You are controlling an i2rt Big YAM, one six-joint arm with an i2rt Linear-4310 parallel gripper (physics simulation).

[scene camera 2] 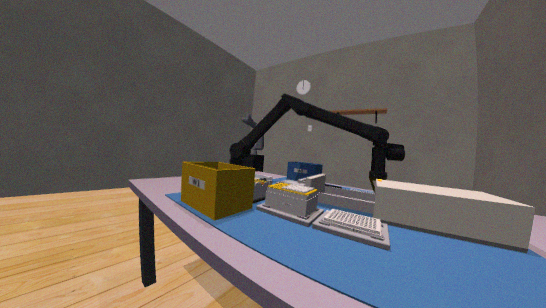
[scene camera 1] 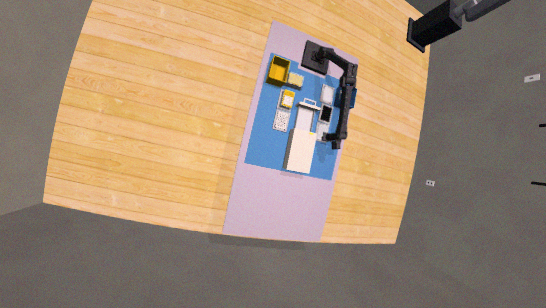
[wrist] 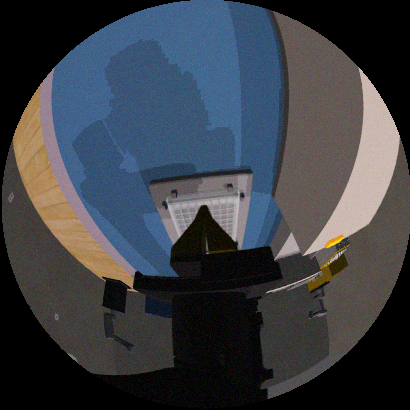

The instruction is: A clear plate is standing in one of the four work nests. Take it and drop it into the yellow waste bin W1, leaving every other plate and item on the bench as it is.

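Frame: origin at the arm's base, x left, y ahead, z down, level; metres.
Where they show: gripper, fingertip midpoint: (scene camera 1: pixel 321 138) (wrist: pixel 203 208); arm's base at its link origin: (scene camera 1: pixel 317 57) (wrist: pixel 248 298).
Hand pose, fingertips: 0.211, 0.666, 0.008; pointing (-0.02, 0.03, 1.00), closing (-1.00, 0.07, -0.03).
Each offset is from my fingertips to the top centre of the thing, as dx, dy, dz. "spot": to the spot under its first point.
A clear plate {-0.004, -0.049, +0.000} (wrist: pixel 187 204) (scene camera 1: pixel 322 129) with a grid of wells sits in a grey nest {spot: -0.055, -0.026, +0.014} (wrist: pixel 243 212) beside the long cream box. The lower part of the plate is hidden behind my fingers in the wrist view. My gripper (wrist: pixel 203 208) is shut and empty, pointing down above this plate. In scene camera 2 the box partly hides the fingers. The yellow waste bin W1 {-0.521, -0.389, -0.094} (scene camera 1: pixel 278 71) (scene camera 2: pixel 217 192) stands at the other end of the blue mat, open at the top. A black plate {-0.007, -0.220, +0.000} (scene camera 1: pixel 326 114) and a pale plate {-0.033, -0.391, +0.006} (scene camera 1: pixel 327 93) sit in line with the clear plate's nest.
The cream box {-0.185, +0.162, -0.080} (scene camera 1: pixel 301 151) (scene camera 2: pixel 450 210) (wrist: pixel 325 120) stands close beside the nest, its drawer {spot: -0.195, -0.106, +0.008} (scene camera 1: pixel 304 119) pulled out. A yellow-topped rack {-0.389, -0.207, -0.050} (scene camera 1: pixel 288 99) (scene camera 2: pixel 292 199) and a white plate {-0.382, -0.037, +0.000} (scene camera 1: pixel 281 120) (scene camera 2: pixel 352 221) stand across the drawer. A blue bin {+0.120, -0.408, -0.094} (scene camera 1: pixel 353 98) (scene camera 2: pixel 305 170) is partly under the arm.
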